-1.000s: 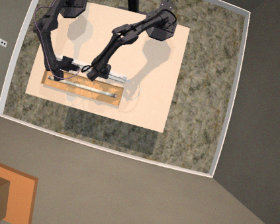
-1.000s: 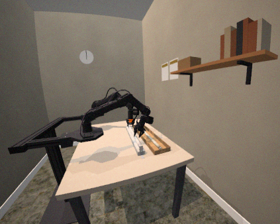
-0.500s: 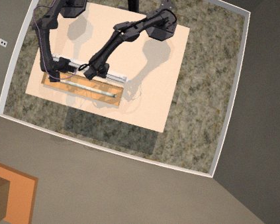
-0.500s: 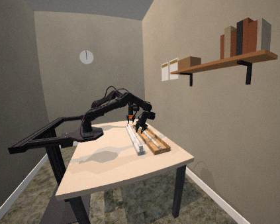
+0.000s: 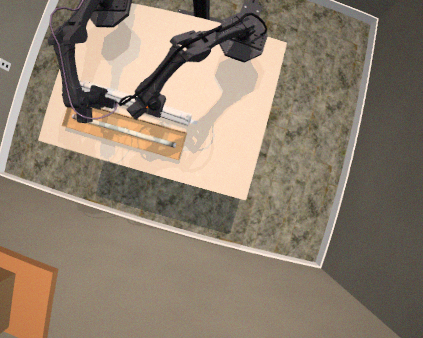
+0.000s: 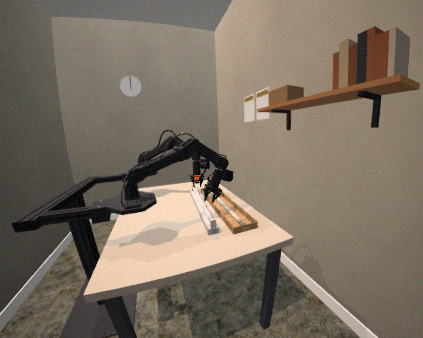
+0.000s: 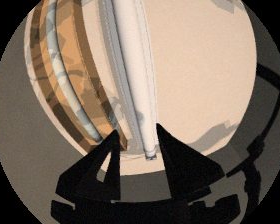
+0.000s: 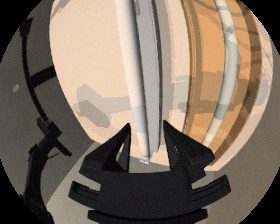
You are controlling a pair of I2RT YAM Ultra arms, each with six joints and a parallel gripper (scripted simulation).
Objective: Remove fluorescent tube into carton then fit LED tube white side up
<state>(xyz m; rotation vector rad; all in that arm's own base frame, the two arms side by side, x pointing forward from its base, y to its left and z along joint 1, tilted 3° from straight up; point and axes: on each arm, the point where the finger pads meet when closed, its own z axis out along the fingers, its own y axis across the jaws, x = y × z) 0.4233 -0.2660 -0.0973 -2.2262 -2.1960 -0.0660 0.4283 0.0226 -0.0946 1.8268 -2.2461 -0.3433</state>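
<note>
My right gripper is now 20 mm past the LED tube, 120 mm to the right of it and 40 mm above it. From my right hand the other things lie so: carton 130 mm ahead, 100 mm to the left, 90 mm below; light fixture 20 mm behind, 120 mm to the left, 50 mm below; old fluorescent tube 130 mm ahead, 100 mm to the left, 90 mm below.
</note>
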